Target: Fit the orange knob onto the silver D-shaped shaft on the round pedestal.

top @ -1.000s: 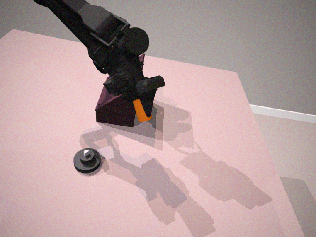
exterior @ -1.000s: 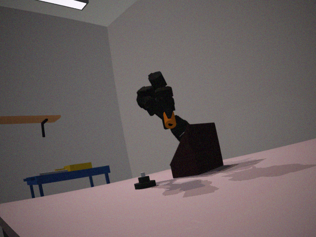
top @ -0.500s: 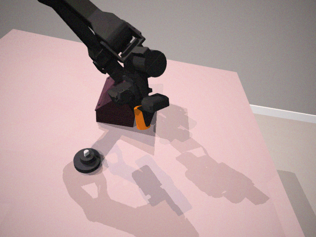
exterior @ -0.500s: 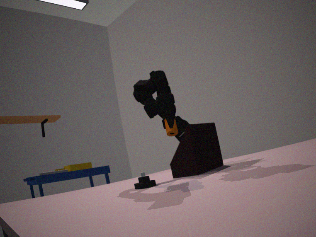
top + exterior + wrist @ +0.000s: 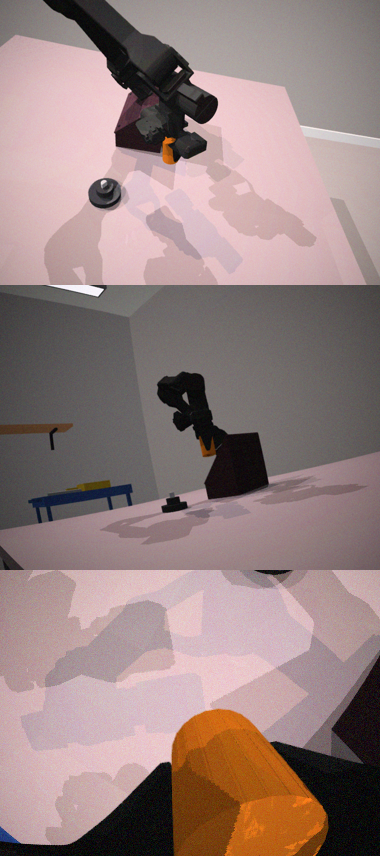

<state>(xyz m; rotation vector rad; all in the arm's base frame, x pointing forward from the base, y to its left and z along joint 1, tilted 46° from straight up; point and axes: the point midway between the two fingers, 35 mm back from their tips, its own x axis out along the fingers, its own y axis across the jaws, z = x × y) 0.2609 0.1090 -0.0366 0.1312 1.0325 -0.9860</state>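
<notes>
My gripper tip is 40 mm short of the round dark pedestal, 160 mm to the left of it and 130 mm above it. Round my gripper tip: orange knob 30 mm above.
</notes>
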